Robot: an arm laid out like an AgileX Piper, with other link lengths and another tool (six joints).
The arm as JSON. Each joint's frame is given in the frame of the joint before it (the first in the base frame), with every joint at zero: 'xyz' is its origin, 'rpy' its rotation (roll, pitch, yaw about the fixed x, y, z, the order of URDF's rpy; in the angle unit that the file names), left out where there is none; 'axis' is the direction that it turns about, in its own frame. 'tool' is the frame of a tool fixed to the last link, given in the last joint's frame.
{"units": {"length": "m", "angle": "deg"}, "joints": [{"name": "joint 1", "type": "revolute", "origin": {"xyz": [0.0, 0.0, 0.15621]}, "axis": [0.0, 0.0, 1.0]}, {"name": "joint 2", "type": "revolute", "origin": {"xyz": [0.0, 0.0, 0.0]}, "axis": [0.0, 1.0, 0.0]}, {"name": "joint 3", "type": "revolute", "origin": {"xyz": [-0.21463, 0.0, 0.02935]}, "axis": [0.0, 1.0, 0.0]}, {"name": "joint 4", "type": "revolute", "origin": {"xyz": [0.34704, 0.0, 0.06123]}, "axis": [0.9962, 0.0, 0.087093]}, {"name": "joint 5", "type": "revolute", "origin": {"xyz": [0.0, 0.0, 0.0]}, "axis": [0.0, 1.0, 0.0]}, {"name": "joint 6", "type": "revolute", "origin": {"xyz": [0.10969, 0.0, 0.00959]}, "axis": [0.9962, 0.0, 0.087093]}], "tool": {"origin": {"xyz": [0.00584, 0.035, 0.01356], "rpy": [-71.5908, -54.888, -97.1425]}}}
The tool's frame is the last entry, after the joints.
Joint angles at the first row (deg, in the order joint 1, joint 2, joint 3, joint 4, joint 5, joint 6):
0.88 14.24 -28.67 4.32 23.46 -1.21
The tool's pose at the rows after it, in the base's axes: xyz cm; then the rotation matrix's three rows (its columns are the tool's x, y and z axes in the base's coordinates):
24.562 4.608 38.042; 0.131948 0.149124 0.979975; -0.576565 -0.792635 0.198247; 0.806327 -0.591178 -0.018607
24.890 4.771 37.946; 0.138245 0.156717 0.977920; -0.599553 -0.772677 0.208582; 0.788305 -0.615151 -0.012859
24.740 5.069 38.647; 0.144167 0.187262 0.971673; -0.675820 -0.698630 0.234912; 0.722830 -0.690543 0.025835
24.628 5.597 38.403; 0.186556 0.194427 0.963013; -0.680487 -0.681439 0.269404; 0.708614 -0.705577 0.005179
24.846 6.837 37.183; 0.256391 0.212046 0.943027; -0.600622 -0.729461 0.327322; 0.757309 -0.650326 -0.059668
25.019 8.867 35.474; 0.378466 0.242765 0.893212; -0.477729 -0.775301 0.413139; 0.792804 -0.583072 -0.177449
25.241 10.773 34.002; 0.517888 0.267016 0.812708; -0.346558 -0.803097 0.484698; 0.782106 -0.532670 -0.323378
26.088 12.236 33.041; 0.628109 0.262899 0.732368; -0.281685 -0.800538 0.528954; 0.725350 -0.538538 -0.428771
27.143 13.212 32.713; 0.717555 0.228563 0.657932; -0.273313 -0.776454 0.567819; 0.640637 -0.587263 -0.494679
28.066 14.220 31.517; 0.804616 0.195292 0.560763; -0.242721 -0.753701 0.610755; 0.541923 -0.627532 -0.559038
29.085 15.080 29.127; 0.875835 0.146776 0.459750; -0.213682 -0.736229 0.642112; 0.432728 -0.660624 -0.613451
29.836 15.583 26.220; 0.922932 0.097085 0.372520; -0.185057 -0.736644 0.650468; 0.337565 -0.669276 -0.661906
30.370 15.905 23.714; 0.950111 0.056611 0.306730; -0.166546 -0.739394 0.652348; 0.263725 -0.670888 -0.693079
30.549 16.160 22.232; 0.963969 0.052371 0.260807; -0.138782 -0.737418 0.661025; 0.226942 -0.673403 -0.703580
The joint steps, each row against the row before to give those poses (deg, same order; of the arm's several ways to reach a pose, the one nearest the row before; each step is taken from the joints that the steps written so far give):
0.89 3.04 -0.74 0.10 0.51 -2.13
0.15 0.95 0.00 1.78 -0.99 0.02
0.11 0.00 -0.08 5.96 -1.04 0.27
0.56 0.13 0.00 3.31 1.53 -2.20
2.08 1.60 -0.15 0.88 1.88 -5.79
3.61 3.39 -1.24 0.25 4.23 -6.12
3.13 5.44 -3.17 0.08 6.33 -4.63
1.81 6.84 -3.96 1.39 4.50 -1.72
0.22 6.51 -4.24 3.46 4.14 -0.40
0.10 6.30 -3.01 4.06 4.19 -1.76
-0.01 6.35 -1.29 3.73 2.70 -1.89
0.00 5.47 -0.13 1.84 1.50 -1.50
0.00 4.54 0.00 1.25 0.60 -1.21
0.00 2.88 -0.09 1.45 0.40 -2.27

